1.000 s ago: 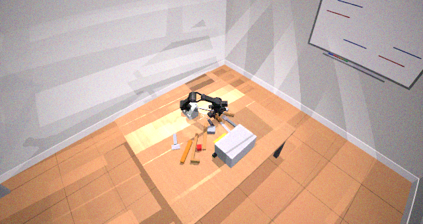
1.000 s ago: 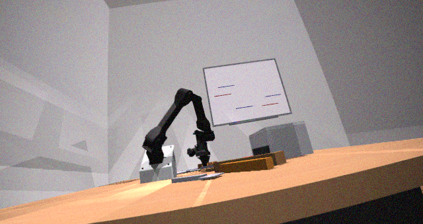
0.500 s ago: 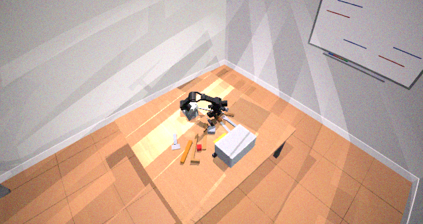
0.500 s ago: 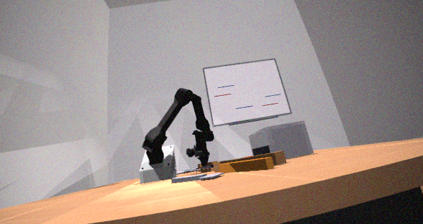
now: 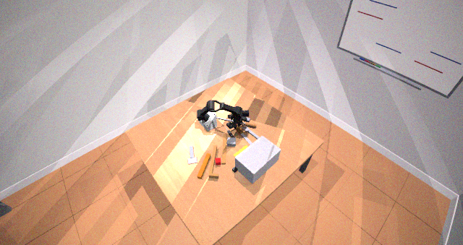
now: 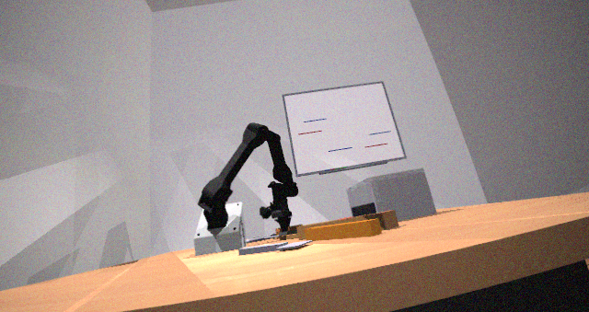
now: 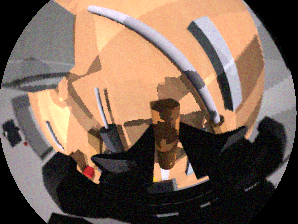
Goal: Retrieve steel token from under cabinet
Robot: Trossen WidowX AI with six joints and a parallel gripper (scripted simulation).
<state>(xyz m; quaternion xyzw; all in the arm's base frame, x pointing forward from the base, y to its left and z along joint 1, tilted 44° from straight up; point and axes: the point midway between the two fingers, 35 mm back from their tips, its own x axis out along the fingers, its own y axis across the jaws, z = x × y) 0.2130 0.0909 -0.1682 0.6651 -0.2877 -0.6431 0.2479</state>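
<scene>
Now: gripper tip 14 cm to the left of the grey block, 10 cm short of it and 1 cm below it. The rest, counted from my gripper tip: thin wooden stick 22 cm to the right, 11 cm ahead; red block 34 cm to the right, 19 cm ahead, 1 cm above; grey bar 12 cm to the left, 7 cm behind.
</scene>
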